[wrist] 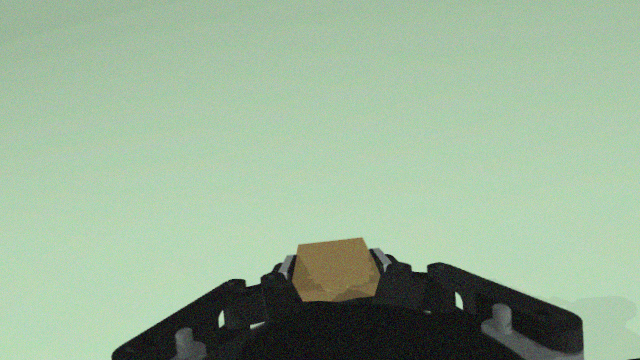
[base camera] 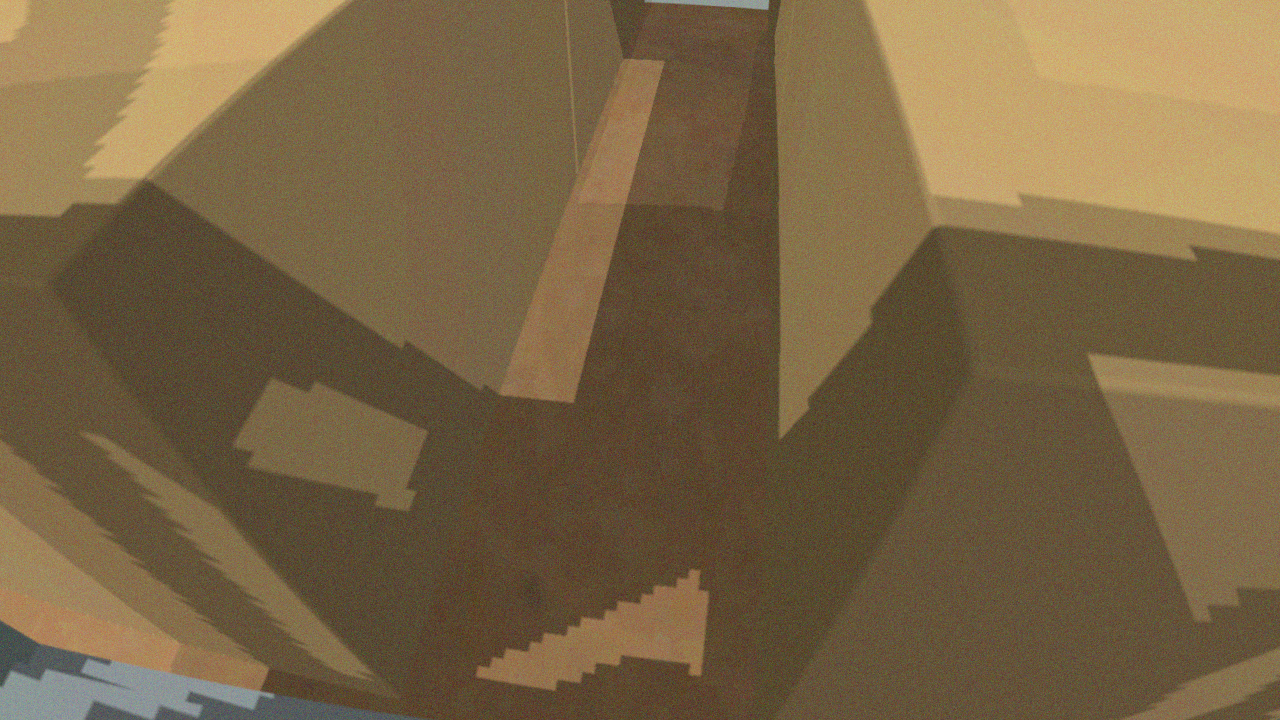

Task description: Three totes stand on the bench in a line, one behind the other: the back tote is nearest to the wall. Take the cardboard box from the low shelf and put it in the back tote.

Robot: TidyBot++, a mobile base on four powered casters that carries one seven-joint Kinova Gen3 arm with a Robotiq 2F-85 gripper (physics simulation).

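Places are measured from the arm's base along level axes (x right, y ahead, z up), in millimetres.
Pixels of known places: gripper, between the fingertips: [wrist: 334,265].
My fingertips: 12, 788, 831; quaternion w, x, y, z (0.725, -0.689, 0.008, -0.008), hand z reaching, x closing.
Note:
Behind a point stands the place of what it marks, as x, y, z.
The cardboard box [wrist: 335,270] @[12, 762, 836] is a small brown block at the lower middle of the wrist view. My gripper [wrist: 334,265] @[12, 788, 831] is shut on it, with one fingertip on its left side and the other on its right side. The box's end sticks out a little past the fingertips, and its near part is hidden by the gripper's dark body. The gripper does not show in the base camera view. The three totes, the bench and the low shelf cannot be made out in either view.
A plain pale green surface [wrist: 320,125] @[18, 1097, 1034] lies behind the gripper, with a faint shadow at the lower right. In the base camera view, large tan blocks stand close at left [base camera: 402,179] @[-105, 333, -205] and right [base camera: 1100,161] @[104, 236, -127], with a reddish-brown surface [base camera: 662,358] @[0, 416, -397] between them.

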